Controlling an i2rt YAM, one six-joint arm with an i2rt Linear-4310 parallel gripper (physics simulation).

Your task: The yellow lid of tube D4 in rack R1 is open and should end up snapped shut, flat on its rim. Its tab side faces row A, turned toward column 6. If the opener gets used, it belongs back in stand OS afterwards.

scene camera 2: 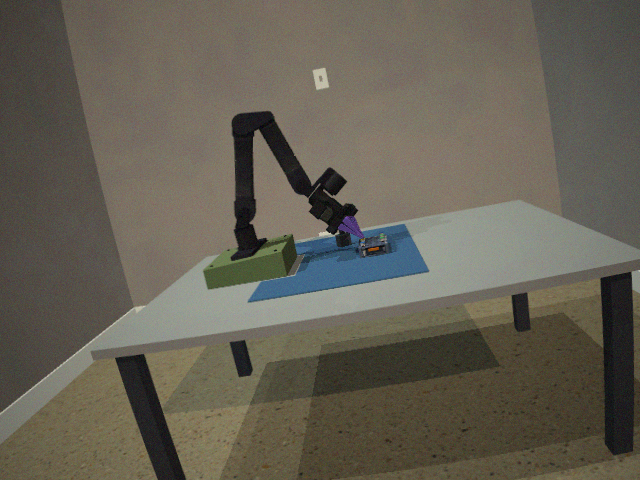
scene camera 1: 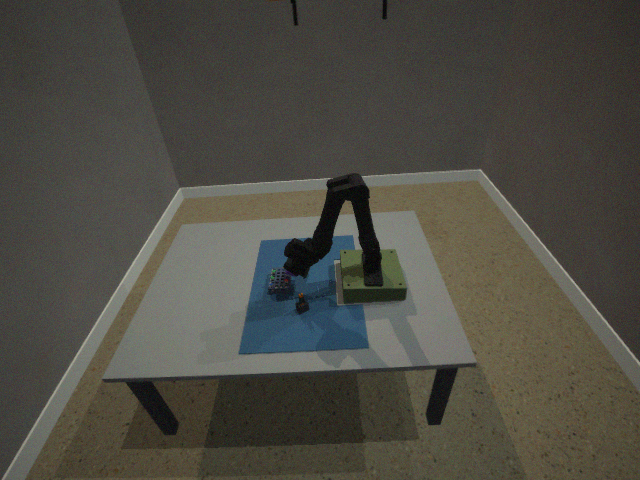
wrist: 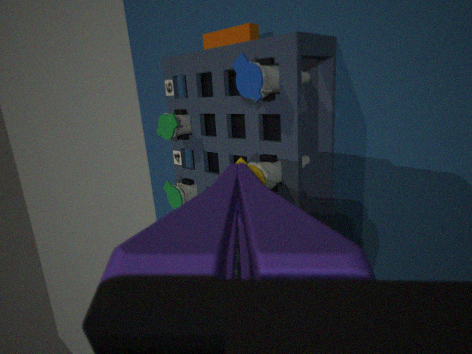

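Pixels of known places: gripper, fingertip midpoint: (scene camera 2: 363,237) (scene camera 1: 285,272) (wrist: 237,176); arm's base, link origin: (scene camera 2: 250,250) (scene camera 1: 372,268).
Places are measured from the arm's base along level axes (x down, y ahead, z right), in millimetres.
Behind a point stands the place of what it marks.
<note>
Rack R1 (scene camera 1: 279,288) {z -62, x 38, y 373 mm} (scene camera 2: 366,244) {z 32, x 36, y 360 mm} (wrist: 250,146) {z 21, x 36, y 361 mm} is a blue-grey block on the blue mat. In the wrist view the yellow lid (wrist: 257,173) {z 14, x 23, y 346 mm} sits at the mouth of a pale tube in the column marked 4, partly hidden behind my fingertips; whether it is flat on its rim I cannot tell. My gripper (scene camera 2: 362,237) {z 12, x 20, y 354 mm} (wrist: 237,176) {z 12, x 20, y 354 mm} is shut with its purple fingers together and nothing between them. The fingertips are at or just above the yellow lid; contact is not clear. The opener (scene camera 1: 300,296) {z -157, x -13, y 276 mm}, with an orange top, stands in the dark stand OS (scene camera 1: 302,307) {z -166, x 36, y 272 mm}.
A blue lid (wrist: 248,77) {z 50, x 24, y 350 mm} and two green lids (wrist: 168,126) {z 28, x 24, y 405 mm} (wrist: 174,195) {z -9, x 24, y 406 mm} are on other tubes in the rack. An orange block (wrist: 231,36) {z 68, x 43, y 376 mm} is at the rack's far side. The arm stands on a green base (scene camera 1: 374,293) {z -113, x 24, y -1 mm} (scene camera 2: 248,273) {z 128, x 42, y 20 mm} beside the blue mat (scene camera 1: 268,335) {z -271, x 66, y 391 mm} (scene camera 2: 336,277) {z 229, x 66, y 282 mm}.
</note>
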